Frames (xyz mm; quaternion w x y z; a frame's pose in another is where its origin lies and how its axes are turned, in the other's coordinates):
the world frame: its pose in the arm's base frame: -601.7 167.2 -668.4 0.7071 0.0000 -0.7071 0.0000
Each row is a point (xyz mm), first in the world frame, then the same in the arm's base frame.
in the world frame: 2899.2 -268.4 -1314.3
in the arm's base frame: 712.6 -101.2 2230.8
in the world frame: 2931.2 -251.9 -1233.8
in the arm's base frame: 632.1 -84.7 2262.8
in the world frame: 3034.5 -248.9 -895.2
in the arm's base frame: 293.5 -81.7 2366.1
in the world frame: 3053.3 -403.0 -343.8
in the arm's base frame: -257.9 -235.8 2384.9
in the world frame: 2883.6 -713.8 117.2
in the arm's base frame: -718.9 -546.6 2215.2
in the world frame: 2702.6 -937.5 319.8
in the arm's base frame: -921.5 -770.3 2034.2
